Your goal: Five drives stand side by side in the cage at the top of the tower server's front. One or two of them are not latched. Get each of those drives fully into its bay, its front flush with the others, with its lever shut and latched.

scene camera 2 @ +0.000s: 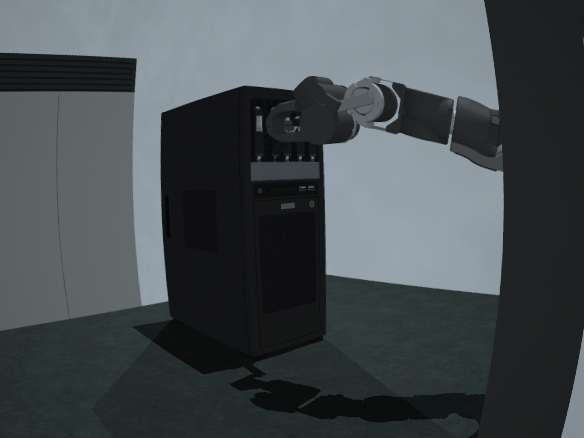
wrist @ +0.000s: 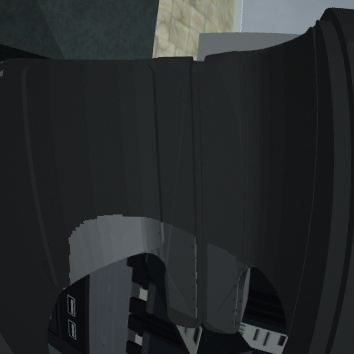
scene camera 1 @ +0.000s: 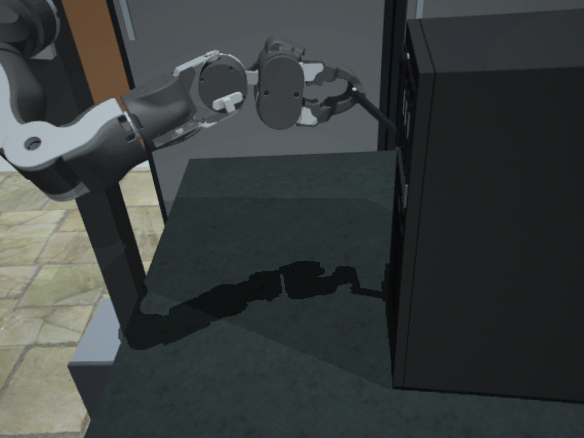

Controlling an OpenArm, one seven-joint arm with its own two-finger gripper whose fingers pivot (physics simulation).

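The black tower server [scene camera 1: 500, 225] [scene camera 2: 205, 165] stands upright, with the drive cage at the top of its front. One dark lever [scene camera 1: 375, 111] stands open, slanting up and out from the cage; its pale tip is beside the fingertips in scene camera 1. My gripper [scene camera 1: 361, 92] [scene camera 2: 270, 122] [wrist: 216, 197] is shut, its fingertips close together in front of the cage, with nothing seen held between them. The leftmost drive [scene camera 2: 259, 142] shows an upright front with a pale label. My gripper hides the upper part of the other drives in scene camera 2. Whether each drive is flush is too dark to tell.
A grey strip [scene camera 2: 285, 171] crosses the tower's front below the cage, with a panel of ports [scene camera 2: 306, 188] under it. The tower stands on a dark green table top [scene camera 1: 280, 225] [scene camera 2: 400, 320]. A dark post [scene camera 2: 540, 200] stands at the right in scene camera 2.
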